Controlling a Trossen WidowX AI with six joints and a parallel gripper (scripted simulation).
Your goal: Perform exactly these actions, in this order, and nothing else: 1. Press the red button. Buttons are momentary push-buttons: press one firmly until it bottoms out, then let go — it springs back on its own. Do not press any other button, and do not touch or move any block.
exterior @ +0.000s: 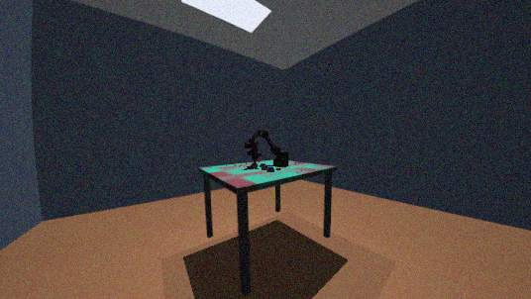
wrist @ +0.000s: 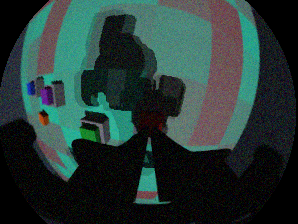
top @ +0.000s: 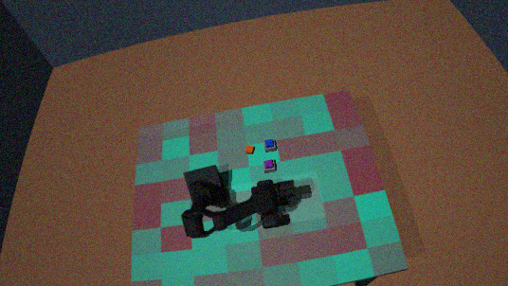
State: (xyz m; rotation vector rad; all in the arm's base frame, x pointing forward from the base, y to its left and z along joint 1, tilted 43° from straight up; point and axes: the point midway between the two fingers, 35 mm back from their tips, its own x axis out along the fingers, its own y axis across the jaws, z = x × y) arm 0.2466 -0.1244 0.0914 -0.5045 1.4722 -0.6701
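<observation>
Right now my gripper tip is 1 cm above the red button. From my gripper tip the other things lie so: green button: 3 cm behind, 10 cm to the left, 1 cm below; then blue button: 8 cm ahead, 32 cm to the left, 1 cm below; then purple button: 5 cm ahead, 21 cm to the left, 1 cm below.
</observation>
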